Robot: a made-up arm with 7 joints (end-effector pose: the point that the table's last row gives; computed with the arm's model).
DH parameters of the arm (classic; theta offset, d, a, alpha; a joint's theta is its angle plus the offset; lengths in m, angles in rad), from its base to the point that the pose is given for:
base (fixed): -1.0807 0 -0.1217 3.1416
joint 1: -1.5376 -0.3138 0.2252 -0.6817
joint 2: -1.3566 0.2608 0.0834 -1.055
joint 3: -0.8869 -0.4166 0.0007 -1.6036
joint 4: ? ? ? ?
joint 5: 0 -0.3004 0.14 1.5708
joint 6: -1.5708 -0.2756 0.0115 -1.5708
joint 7: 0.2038 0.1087 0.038 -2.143
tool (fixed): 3.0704 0.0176 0 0
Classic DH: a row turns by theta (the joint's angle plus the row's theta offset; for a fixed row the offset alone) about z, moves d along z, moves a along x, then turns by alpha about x.
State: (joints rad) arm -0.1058 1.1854 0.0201 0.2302 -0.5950 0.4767 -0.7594
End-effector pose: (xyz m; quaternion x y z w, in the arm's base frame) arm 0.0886 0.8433 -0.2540 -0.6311 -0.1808 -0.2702 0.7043
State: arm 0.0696 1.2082 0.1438 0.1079 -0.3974 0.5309 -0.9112
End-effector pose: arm 0.3203 0.8166 -0.1623 -0.5950 -0.2536 -0.3934 0.6534
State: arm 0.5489 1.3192 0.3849 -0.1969 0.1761 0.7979 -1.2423
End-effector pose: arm 0.6922 0.4753 0.1502 -0.6022 -0.3696 -0.6741 0.2150
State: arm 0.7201 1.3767 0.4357 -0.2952 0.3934 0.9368 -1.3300
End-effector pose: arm 0.7183 0.3370 0.2396 0.6055 0.3521 0.7135 0.0172
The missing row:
joint 4: -0.2699 0.0468 0.0089 1.5708
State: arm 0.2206 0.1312 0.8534 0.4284 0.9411 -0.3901 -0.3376
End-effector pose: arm -0.4079 0.4132 0.5994 0.4485 0.0538 0.0226 0.8919
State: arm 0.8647 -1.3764 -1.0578 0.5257 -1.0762 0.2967 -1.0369
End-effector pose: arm -0.3401 -0.4634 0.7614 0.4975 -0.0565 -0.8489 0.1695
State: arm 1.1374 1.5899 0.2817 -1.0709 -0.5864 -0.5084 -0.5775
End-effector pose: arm 0.5184 -0.4875 0.0469 0.2439 -0.0746 0.9654 0.0542
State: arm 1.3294 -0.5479 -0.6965 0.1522 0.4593 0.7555 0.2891
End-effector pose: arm -0.2743 0.6480 0.1246 -0.5160 0.1683 -0.5440 0.6399
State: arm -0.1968 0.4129 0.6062 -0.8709 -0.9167 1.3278 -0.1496
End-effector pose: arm 0.0829 0.4951 -0.1315 -0.4737 -0.5606 -0.6499 0.1974
